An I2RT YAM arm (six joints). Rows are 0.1 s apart.
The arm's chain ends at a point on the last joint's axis. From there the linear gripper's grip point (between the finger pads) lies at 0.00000 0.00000 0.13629 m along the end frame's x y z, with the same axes.
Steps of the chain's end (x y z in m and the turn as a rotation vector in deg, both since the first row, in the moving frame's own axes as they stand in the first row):
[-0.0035 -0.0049 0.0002 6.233 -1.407 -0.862]
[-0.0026 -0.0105 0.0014 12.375 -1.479 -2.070]
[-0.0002 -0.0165 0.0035 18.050 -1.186 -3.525]
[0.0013 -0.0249 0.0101 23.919 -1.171 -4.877]
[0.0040 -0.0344 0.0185 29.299 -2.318 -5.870]
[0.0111 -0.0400 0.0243 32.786 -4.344 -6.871]
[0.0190 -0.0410 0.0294 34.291 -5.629 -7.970]
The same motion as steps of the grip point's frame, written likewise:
[-0.0070 -0.0197 -0.0006 6.233 -1.407 -0.862]
[-0.0066 -0.0396 -0.0018 12.375 -1.479 -2.070]
[-0.0043 -0.0586 -0.0032 18.050 -1.186 -3.525]
[-0.0038 -0.0800 -0.0016 23.919 -1.171 -4.877]
[-0.0048 -0.1007 0.0010 29.299 -2.318 -5.870]
[-0.0032 -0.1129 0.0022 32.786 -4.344 -6.871]
[0.0010 -0.1165 0.0051 34.291 -5.629 -7.970]

